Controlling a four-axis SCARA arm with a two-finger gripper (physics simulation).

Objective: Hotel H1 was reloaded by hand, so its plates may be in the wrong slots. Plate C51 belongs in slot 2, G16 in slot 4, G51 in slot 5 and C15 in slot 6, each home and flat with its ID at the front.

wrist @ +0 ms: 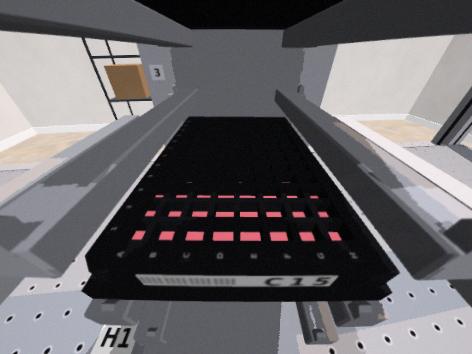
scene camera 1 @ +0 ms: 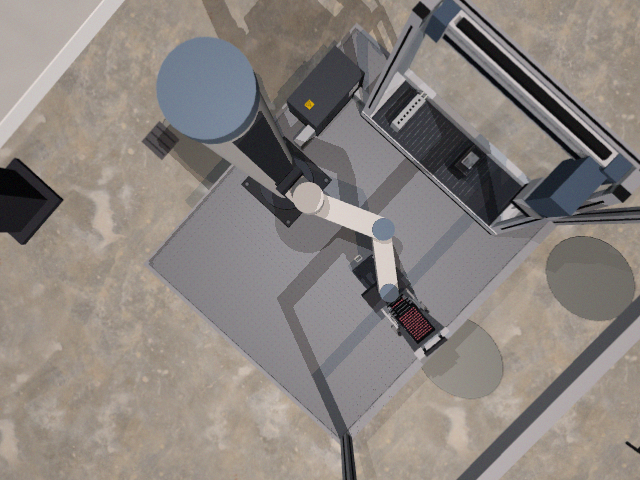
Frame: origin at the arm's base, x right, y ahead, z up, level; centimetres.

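Seen in the pictures: gripper, between the fingertips: [wrist: 236,130].
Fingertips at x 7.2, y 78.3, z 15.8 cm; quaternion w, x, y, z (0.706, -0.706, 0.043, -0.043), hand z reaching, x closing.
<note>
A point is followed by its place in that frame.
Plate C15 [wrist: 240,250] {x 6.4, y 70.4, z 15.5 cm} is black with pink wells. It lies flat in hotel H1 [wrist: 235,70] {x 7.6, y 82.4, z 18.8 cm} [scene camera 1: 436,331] {x 3.9, y 82.9, z 30.7 cm}, ID label to the front, one level below the bare rails [wrist: 117,170] {x 3.4, y 71.9, z 17.4 cm} beside the slot mark 3 [wrist: 157,72] {x 1.8, y 83.1, z 18.7 cm}, which looks like slot 2. My gripper [wrist: 236,130] {x 7.2, y 78.4, z 15.8 cm} [scene camera 1: 410,318] {x 7.2, y 78.4, z 15.8 cm} is open and empty; its fingers reach in on both sides of the hotel, outside the rails, apart from C15. A dark underside, perhaps another plate, crosses the top edge of the wrist view. A plate with red wells [scene camera 1: 415,320] {x 6.1, y 75.1, z 29.6 cm} shows at the hotel's top. IDs C51, G16 and G51 are not readable.
A dark low fixture [scene camera 1: 364,269] {x 5.3, y 52.8, z 7.3 cm} stands on the perforated table [scene camera 1: 232,279] {x 50.7, y 11.7, z 1.3 cm} just before the hotel. A large gantry frame [scene camera 1: 532,87] {x -63.9, y 44.3, z 52.1 cm} over a dark deck [scene camera 1: 403,139] {x -48.2, y 26.7, z 6.1 cm} stands upper right. A dark box with a yellow mark [scene camera 1: 328,85] {x -41.1, y -11.4, z 12.8 cm} stands behind the arm's base.
</note>
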